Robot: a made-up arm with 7 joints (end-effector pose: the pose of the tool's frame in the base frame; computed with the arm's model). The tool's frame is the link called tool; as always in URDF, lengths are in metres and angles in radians.
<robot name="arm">
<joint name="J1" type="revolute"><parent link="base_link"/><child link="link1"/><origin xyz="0 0 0.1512" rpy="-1.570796 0 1.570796"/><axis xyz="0 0 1"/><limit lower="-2.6" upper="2.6"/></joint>
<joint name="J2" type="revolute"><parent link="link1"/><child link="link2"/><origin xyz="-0.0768 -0.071 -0.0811" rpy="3.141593 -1.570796 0"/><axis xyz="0 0 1"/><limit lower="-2.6" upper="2.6"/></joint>
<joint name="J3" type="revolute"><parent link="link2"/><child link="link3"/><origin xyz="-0.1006 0.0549 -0.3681" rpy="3.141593 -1.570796 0"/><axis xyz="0 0 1"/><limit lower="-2.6" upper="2.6"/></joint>
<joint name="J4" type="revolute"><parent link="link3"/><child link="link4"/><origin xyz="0.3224 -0.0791 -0.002" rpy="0 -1.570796 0"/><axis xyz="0 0 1"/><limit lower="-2.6" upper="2.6"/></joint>
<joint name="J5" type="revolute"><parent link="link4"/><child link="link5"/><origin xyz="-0.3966 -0.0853 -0.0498" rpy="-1.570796 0 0"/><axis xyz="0 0 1"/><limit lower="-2.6" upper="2.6"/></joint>
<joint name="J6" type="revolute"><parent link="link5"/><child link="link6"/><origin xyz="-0.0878 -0.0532 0.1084" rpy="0 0 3.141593"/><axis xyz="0 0 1"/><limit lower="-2.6" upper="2.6"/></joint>
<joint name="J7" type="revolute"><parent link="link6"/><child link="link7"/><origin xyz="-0.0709 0.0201 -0.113" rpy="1.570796 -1.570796 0"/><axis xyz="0 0 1"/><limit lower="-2.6" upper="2.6"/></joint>
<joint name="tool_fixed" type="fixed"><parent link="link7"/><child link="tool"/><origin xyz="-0.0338 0.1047 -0.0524" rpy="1.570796 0 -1.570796"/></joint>
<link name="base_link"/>
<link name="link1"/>
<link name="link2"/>
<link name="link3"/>
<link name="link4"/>
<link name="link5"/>
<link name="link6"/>
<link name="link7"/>
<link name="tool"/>
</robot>
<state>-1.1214 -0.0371 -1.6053 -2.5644 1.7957 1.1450 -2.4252</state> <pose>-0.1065 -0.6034 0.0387 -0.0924 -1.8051 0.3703</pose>
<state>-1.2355 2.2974 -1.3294 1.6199 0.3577 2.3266 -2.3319</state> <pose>0.4231 0.0472 -0.7864 -2.4624 0.7193 0.3362</pose>
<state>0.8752 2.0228 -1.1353 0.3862 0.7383 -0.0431 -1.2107</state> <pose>0.2971 -0.6372 0.2486 -1.6174 0.1561 -1.5371</pose>
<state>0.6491 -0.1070 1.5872 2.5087 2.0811 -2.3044 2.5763</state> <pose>-0.1509 -0.2995 0.1749 -2.3379 -0.2911 -0.2490</pose>
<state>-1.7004 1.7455 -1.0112 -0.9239 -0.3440 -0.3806 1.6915</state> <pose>0.1518 0.5308 0.1160 -0.3169 -0.1344 -1.7725</pose>
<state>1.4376 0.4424 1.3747 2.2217 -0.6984 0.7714 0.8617</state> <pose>-0.2620 -0.0162 0.2718 -1.9847 0.1825 1.5717</pose>
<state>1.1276 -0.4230 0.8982 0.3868 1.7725 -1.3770 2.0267</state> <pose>0.3343 0.2488 0.3013 -1.0508 0.4043 -1.3098</pose>
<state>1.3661 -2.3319 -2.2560 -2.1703 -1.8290 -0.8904 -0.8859</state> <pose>-0.2751 -0.6334 0.4323 -0.7750 -2.6880 0.0788</pose>
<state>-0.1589 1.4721 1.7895 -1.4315 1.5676 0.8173 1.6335</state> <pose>-0.1340 -0.6701 -0.2487 -1.2807 -0.6328 -1.7361</pose>
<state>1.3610 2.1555 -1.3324 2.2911 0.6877 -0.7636 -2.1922</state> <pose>0.4481 -0.1545 0.9110 1.9462 1.4421 -1.6391</pose>
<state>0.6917 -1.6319 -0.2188 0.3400 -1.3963 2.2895 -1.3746</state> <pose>-0.2861 0.2998 0.5064 0.6984 -2.9820 -0.2809</pose>
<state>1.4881 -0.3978 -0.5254 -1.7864 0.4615 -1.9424 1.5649</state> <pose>0.3381 -0.0717 0.1451 0.2819 -2.9008 -0.7363</pose>
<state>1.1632 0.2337 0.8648 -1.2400 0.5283 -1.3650 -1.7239</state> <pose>0.2343 -0.4840 0.5928 -1.1345 0.0228 0.2999</pose>
